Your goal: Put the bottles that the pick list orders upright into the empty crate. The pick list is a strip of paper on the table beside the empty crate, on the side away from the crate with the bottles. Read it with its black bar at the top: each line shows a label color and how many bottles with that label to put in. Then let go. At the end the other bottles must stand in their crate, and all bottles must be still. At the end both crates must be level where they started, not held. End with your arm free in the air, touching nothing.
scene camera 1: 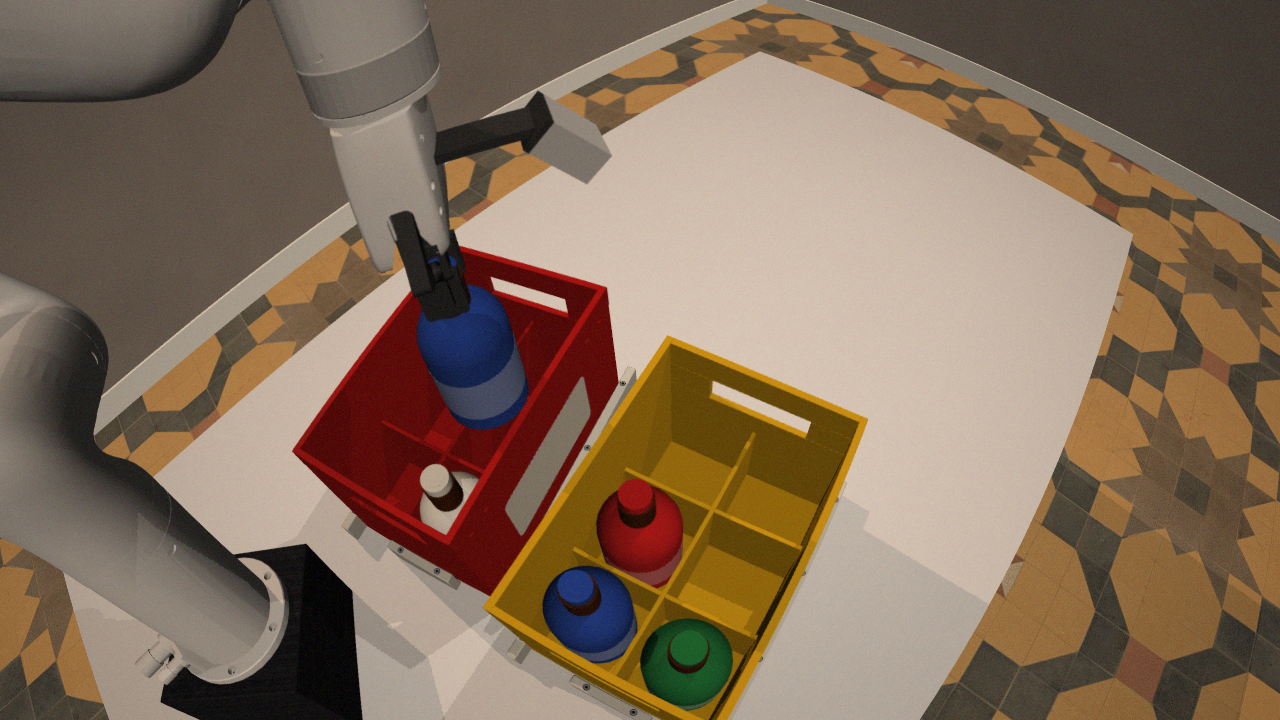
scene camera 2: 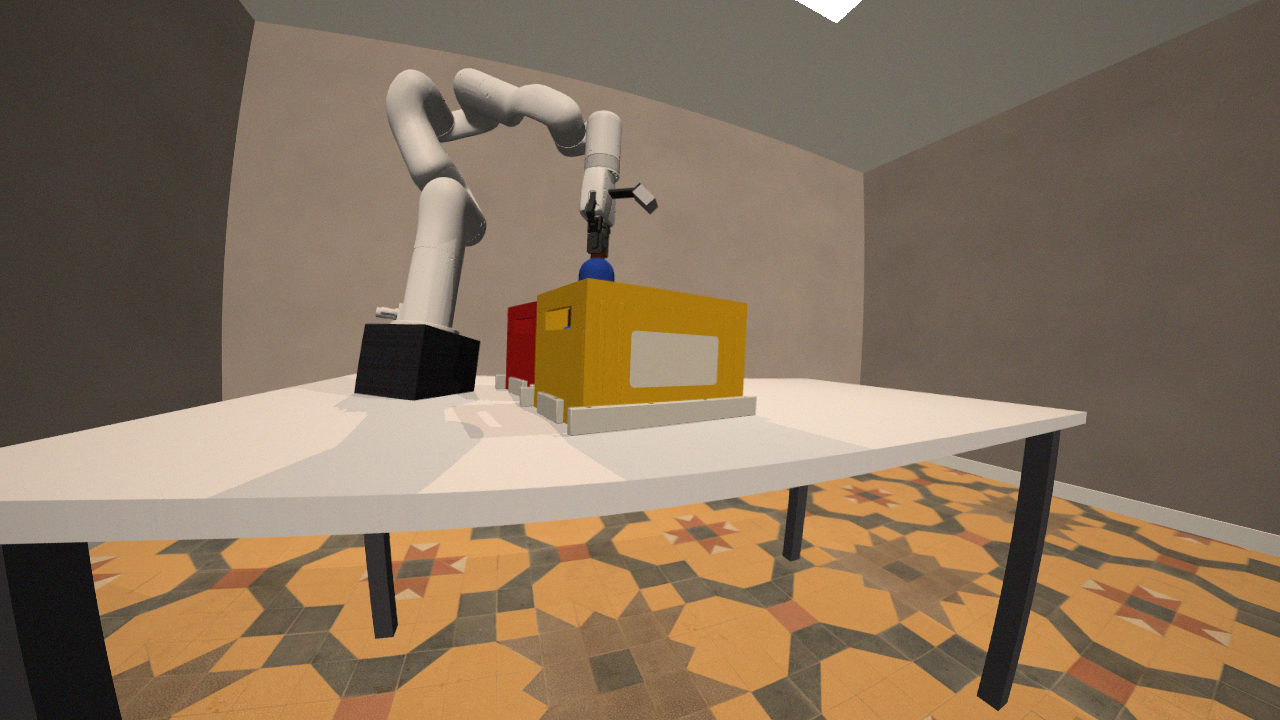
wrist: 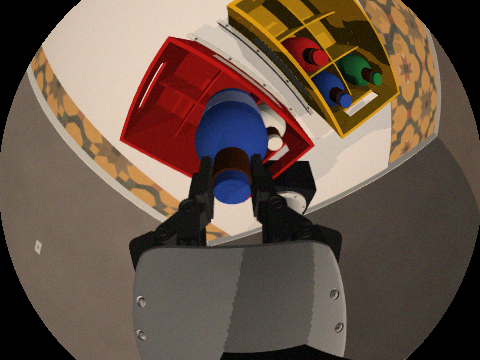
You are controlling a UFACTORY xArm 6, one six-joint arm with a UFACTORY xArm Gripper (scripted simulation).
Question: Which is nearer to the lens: the white bottle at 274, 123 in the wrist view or the blue bottle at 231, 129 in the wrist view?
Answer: The blue bottle.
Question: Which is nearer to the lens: the blue bottle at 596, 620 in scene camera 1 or the yellow crate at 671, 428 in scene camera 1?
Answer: The blue bottle.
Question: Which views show the blue bottle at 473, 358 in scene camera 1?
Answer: Scene camera 1, scene camera 2 and the wrist view: all of them.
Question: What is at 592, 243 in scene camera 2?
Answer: The gripper.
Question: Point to a red crate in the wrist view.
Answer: At 153, 129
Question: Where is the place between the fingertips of the gripper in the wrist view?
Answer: At 231, 168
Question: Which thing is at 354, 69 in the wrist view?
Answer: A green bottle.
